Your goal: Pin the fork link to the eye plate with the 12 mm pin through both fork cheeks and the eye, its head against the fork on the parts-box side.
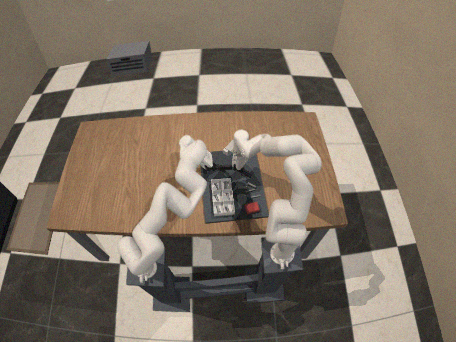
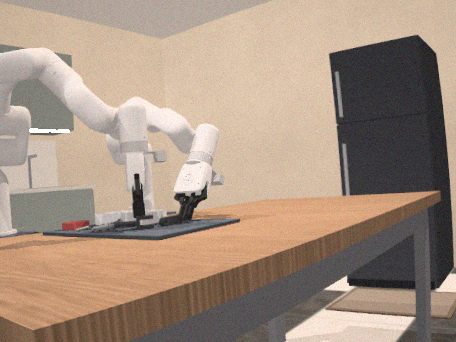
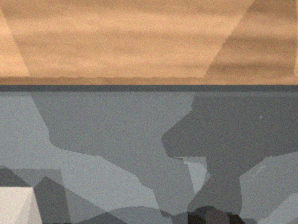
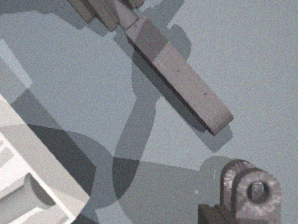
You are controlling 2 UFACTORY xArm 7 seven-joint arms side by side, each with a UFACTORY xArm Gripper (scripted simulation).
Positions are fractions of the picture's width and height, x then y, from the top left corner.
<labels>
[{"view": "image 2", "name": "my right gripper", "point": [0.31, 0.64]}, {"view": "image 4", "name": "dark mat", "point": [0.41, 0.60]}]
</labels>
